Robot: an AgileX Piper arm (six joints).
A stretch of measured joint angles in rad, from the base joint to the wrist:
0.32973, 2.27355, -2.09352, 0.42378, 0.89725, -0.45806
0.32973, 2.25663, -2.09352, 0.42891, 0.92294, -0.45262
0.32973, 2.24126, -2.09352, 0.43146, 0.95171, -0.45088
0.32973, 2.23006, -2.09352, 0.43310, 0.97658, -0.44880
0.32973, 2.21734, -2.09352, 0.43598, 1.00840, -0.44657
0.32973, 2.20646, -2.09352, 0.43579, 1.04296, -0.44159
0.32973, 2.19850, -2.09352, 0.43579, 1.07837, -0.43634
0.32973, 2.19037, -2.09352, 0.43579, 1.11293, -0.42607
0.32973, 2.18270, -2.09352, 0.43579, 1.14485, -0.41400
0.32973, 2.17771, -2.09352, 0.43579, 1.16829, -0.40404
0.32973, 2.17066, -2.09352, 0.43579, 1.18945, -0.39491
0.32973, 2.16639, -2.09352, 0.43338, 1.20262, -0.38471
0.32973, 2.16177, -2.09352, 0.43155, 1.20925, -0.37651
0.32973, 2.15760, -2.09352, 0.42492, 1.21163, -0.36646
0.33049, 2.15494, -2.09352, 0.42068, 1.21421, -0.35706
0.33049, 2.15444, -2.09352, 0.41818, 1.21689, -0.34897
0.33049, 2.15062, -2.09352, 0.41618, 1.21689, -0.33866
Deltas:
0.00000, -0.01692, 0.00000, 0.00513, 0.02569, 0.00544
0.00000, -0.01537, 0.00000, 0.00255, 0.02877, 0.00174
0.00000, -0.01120, 0.00000, 0.00164, 0.02487, 0.00208
0.00000, -0.01272, 0.00000, 0.00288, 0.03182, 0.00223
0.00000, -0.01088, 0.00000, -0.00019, 0.03456, 0.00498
0.00000, -0.00796, 0.00000, 0.00000, 0.03541, 0.00525
0.00000, -0.00813, 0.00000, 0.00000, 0.03456, 0.01027
0.00000, -0.00767, 0.00000, 0.00000, 0.03192, 0.01207
0.00000, -0.00499, 0.00000, 0.00000, 0.02344, 0.00996
0.00000, -0.00705, 0.00000, 0.00000, 0.02116, 0.00913
0.00000, -0.00427, 0.00000, -0.00241, 0.01317, 0.01020
0.00000, -0.00462, 0.00000, -0.00183, 0.00663, 0.00820
0.00000, -0.00417, 0.00000, -0.00663, 0.00238, 0.01005
0.00076, -0.00266, 0.00000, -0.00424, 0.00258, 0.00940
0.00000, -0.00050, 0.00000, -0.00250, 0.00268, 0.00809
0.00000, -0.00382, 0.00000, -0.00200, 0.00000, 0.01031

